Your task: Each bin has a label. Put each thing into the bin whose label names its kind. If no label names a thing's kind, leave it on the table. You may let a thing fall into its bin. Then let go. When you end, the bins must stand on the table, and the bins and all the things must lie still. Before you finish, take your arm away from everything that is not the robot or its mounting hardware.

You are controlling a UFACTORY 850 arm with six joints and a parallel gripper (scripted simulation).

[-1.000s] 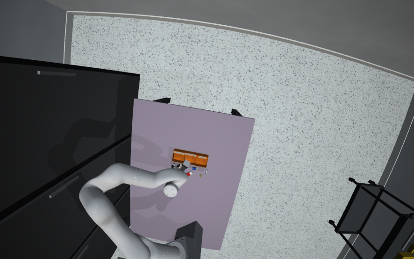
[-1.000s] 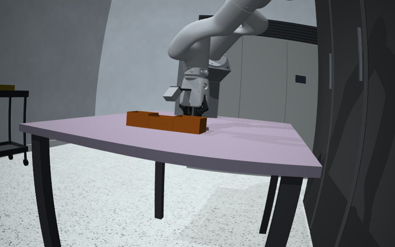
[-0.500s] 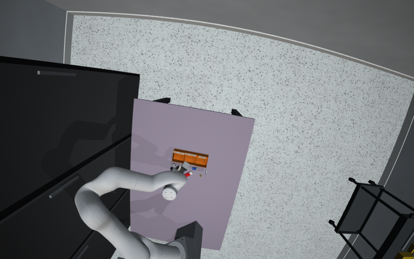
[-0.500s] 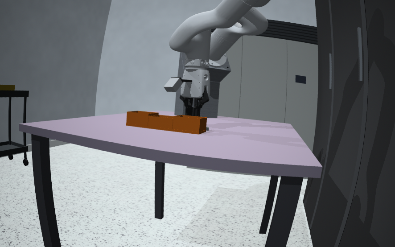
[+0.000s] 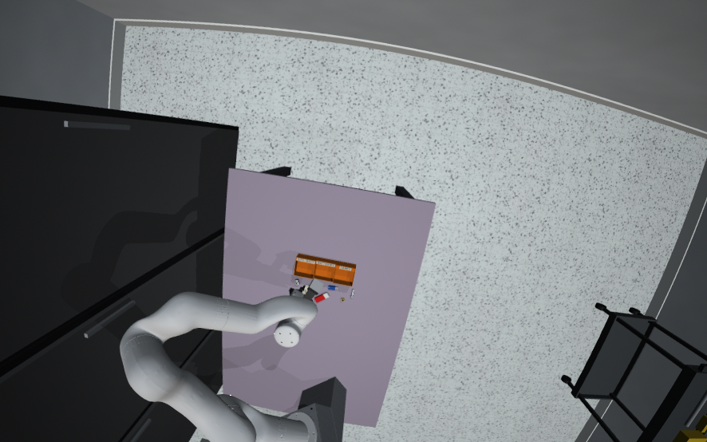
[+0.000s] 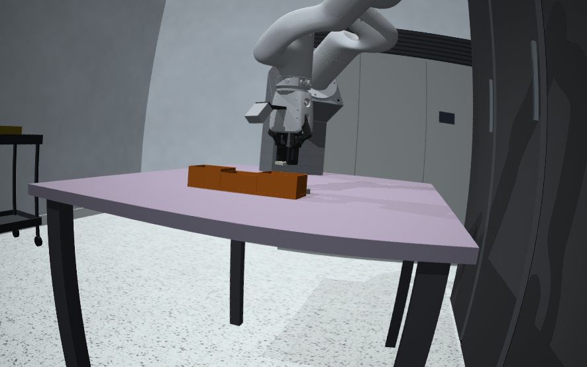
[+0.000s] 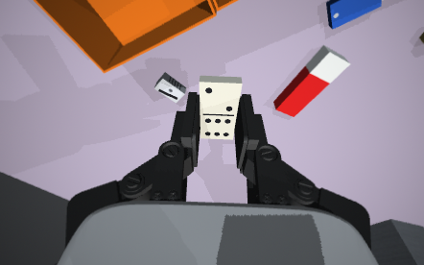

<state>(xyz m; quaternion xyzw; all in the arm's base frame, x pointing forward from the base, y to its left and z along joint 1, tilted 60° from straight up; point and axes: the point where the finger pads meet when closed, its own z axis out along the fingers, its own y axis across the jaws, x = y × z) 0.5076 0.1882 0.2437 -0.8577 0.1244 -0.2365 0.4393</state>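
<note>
My gripper is now 80 mm short of the grey bolt, 180 mm to the left of it and 80 mm above it. Round my hand: red-and-white block: 10 mm behind, 90 mm to the right, 80 mm below; grey ridged part: 20 mm behind, 40 mm to the left, 70 mm below; white domino: 20 mm below.
</note>
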